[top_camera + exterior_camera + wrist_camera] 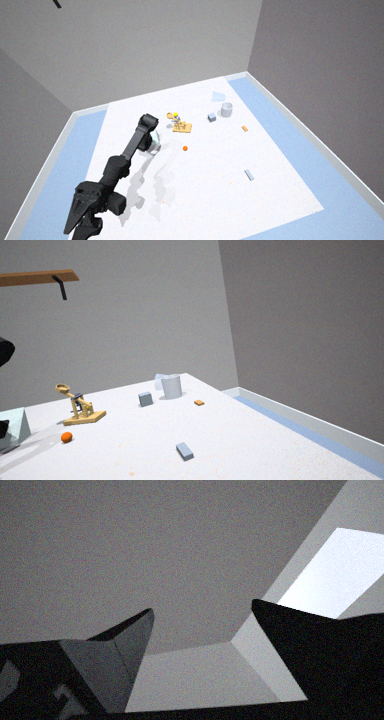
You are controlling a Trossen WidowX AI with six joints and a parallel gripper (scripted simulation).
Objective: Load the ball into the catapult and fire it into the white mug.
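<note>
My gripper tip is 64 cm to the right of the wooden catapult, 37 cm above it and 24 cm short of it. Also, from my gripper tip: yellow ball (76 cm to the left, 42 cm below, 22 cm ahead); then orange ball (43 cm below, 42 cm to the left, 26 cm ahead); then flat grey block (60 cm ahead, 44 cm below, 17 cm to the left).
</note>
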